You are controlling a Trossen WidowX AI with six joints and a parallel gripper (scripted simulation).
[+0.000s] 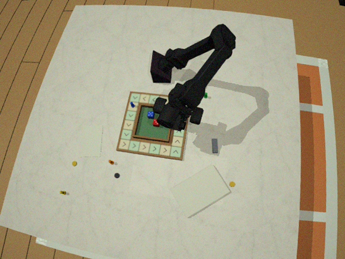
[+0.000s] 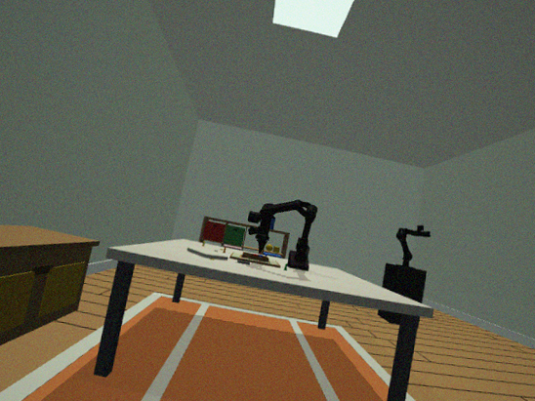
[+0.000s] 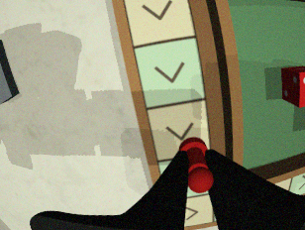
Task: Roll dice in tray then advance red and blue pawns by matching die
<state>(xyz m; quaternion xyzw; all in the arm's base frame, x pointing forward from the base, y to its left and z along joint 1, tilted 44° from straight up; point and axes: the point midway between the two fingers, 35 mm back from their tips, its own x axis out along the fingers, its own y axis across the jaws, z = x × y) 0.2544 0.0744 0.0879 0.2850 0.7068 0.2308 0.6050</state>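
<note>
Now: the blue pawn 22 cm to the right of my gripper tip, 5 cm behind it and 3 cm below it. Also, from my gripper tip: green tray: 11 cm to the right, 6 cm below, 2 cm ahead; then green pawn: 15 cm behind, 10 cm to the left, 5 cm below; then red pawn: 1 cm above.
</note>
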